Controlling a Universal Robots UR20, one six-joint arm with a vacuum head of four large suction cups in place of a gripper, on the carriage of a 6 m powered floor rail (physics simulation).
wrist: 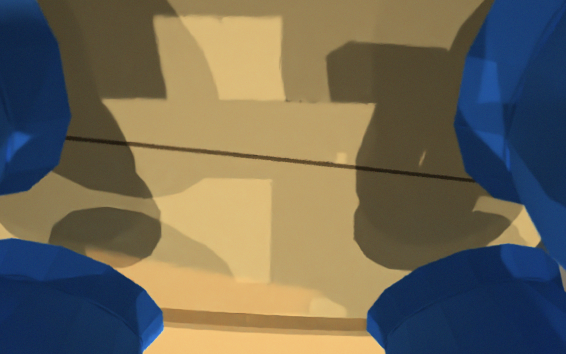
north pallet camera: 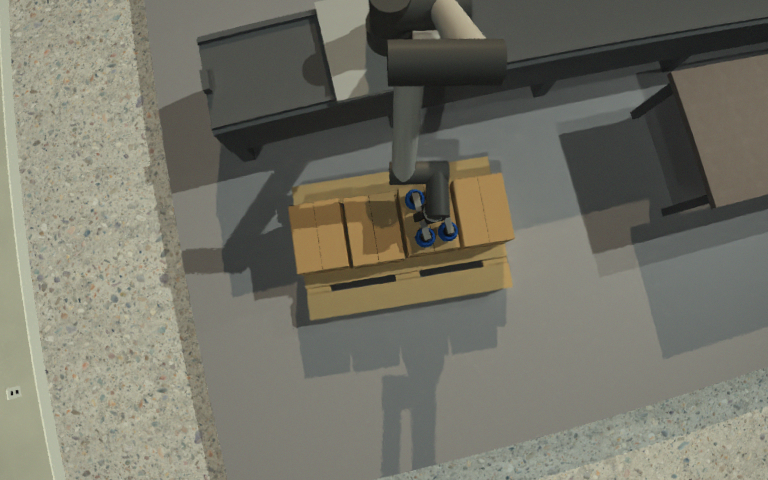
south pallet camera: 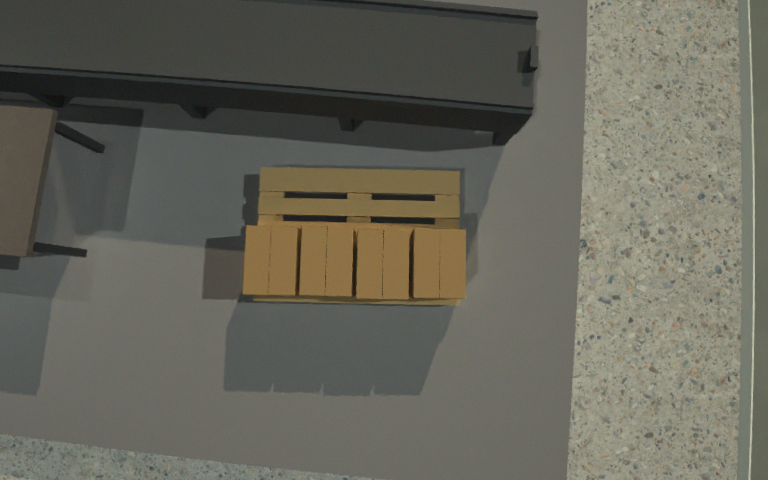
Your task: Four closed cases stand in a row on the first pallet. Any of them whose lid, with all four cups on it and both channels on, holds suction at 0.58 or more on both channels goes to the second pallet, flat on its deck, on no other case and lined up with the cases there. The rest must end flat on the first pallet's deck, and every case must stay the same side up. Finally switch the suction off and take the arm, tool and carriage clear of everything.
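Pixels of known places: end effector, tool point: point(wrist: 265, 226); arm's base, origin of the base link: point(north pallet camera: 389, 36).
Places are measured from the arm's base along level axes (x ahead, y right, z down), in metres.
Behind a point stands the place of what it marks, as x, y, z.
Observation:
In the north view several closed cases stand flat in a row on the pallet point(north pallet camera: 407, 297) @(1.371, 0.213, 0.426): two on the left point(north pallet camera: 318, 237) @(0.946, 0.614, 0.192) point(north pallet camera: 362, 237) @(1.000, 0.384, 0.192), one under the tool point(north pallet camera: 411, 225) @(0.997, 0.112, 0.193) and one at the right end point(north pallet camera: 485, 209) @(1.004, -0.301, 0.191). My suction head point(north pallet camera: 432, 215) @(0.977, 0.003, 0.154) point(wrist: 265, 200) @(0.977, 0.003, 0.154) is over the second case from the right. Its blue cups are at or very close to the lid; touching and suction cannot be made out. The wrist link hides one cup in the north view. The wrist view shows the lid seam point(wrist: 260, 157) @(0.981, 0.011, 0.192) between the cups. In the south view another closed row point(south pallet camera: 353, 261) @(1.145, -4.990, 0.274) stands on the other pallet point(south pallet camera: 359, 181) @(0.657, -4.966, 0.426).
The dark floor rail point(north pallet camera: 266, 73) point(south pallet camera: 283, 50) runs behind both pallets, with the carriage point(north pallet camera: 351, 67) @(0.132, 0.236, 0.001) near its north end. A brown-topped table point(north pallet camera: 730, 135) @(0.930, -1.746, 0.040) point(south pallet camera: 22, 181) @(0.908, -3.221, 0.040) stands between the pallets. Speckled low walls point(north pallet camera: 96, 226) point(south pallet camera: 662, 226) border the area.

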